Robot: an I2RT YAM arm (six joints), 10 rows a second.
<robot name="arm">
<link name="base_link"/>
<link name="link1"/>
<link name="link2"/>
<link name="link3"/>
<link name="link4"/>
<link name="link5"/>
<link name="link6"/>
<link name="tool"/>
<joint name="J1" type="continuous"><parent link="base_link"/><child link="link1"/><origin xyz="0 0 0.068" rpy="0 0 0"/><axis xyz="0 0 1"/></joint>
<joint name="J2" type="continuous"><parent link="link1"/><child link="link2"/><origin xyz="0.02 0.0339 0.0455" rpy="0 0 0"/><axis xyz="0 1 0"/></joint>
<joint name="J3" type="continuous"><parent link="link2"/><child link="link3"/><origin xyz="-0.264 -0.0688 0" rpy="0 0 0"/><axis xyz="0 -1 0"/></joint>
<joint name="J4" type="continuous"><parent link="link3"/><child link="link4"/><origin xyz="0.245 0.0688 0.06" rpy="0 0 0"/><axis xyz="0 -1 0"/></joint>
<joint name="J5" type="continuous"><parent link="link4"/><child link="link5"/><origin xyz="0.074 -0.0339 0.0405" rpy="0 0 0"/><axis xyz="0 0 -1"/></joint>
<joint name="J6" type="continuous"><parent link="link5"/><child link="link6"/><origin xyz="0.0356 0 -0.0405" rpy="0 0 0"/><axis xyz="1 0 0"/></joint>
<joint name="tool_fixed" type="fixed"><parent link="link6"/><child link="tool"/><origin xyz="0 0 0" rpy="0 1.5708 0"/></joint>
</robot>
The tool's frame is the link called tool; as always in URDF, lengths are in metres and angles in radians. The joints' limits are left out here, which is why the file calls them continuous.
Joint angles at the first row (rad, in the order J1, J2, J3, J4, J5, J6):
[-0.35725, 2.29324, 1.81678, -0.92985, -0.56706, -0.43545]
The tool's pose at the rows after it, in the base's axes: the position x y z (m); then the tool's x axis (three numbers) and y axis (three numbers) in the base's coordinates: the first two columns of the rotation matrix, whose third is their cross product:
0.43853 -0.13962 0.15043 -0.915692 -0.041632 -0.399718 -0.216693 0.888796 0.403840
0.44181 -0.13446 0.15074 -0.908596 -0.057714 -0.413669 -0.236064 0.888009 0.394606
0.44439 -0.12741 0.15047 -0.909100 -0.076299 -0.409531 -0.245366 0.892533 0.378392
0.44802 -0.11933 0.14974 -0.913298 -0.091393 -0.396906 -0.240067 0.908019 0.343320
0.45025 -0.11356 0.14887 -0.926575 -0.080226 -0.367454 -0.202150 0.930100 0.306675
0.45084 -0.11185 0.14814 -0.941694 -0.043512 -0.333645 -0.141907 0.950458 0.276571
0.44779 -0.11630 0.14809 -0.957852 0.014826 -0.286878 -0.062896 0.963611 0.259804
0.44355 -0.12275 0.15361 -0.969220 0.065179 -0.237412 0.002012 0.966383 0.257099
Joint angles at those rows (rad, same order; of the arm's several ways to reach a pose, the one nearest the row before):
[-0.35039, 2.29361, 1.81677, -0.90048, -0.57622, -0.43508]
[-0.33742, 2.29364, 1.81679, -0.88483, -0.57584, -0.43737]
[-0.31987, 2.29361, 1.81678, -0.88065, -0.55600, -0.43546]
[-0.29774, 2.29398, 1.81674, -0.86880, -0.50908, -0.41905]
[-0.28020, 2.29399, 1.81675, -0.86345, -0.44690, -0.37862]
[-0.27219, 2.29400, 1.81714, -0.86384, -0.38815, -0.32446]
[-0.27980, 2.29399, 1.82133, -0.88901, -0.34047, -0.26874]
[-0.29392, 2.29362, 1.84731, -0.95161, -0.31453, -0.23174]

